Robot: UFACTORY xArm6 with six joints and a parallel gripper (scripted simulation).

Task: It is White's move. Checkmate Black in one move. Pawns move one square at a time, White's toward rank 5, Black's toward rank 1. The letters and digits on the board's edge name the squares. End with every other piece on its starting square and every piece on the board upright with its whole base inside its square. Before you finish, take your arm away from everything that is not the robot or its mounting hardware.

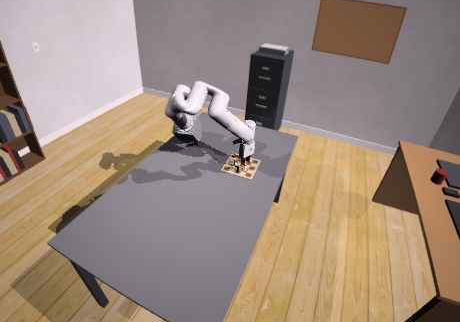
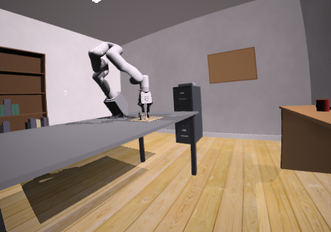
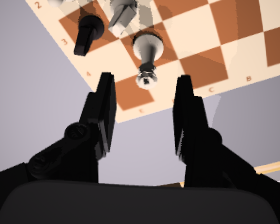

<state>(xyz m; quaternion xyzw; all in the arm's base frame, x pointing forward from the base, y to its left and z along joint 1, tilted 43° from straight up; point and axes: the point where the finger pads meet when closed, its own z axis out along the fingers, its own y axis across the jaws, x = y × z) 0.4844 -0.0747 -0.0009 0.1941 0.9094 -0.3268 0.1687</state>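
The tall black piece is 70 mm behind my hand, 120 mm to the left of it and 50 mm below it. Round my hand: chessboard 30 mm behind, 40 mm to the left, 80 mm below; black pawn 30 mm behind, 80 mm to the left, 70 mm below.
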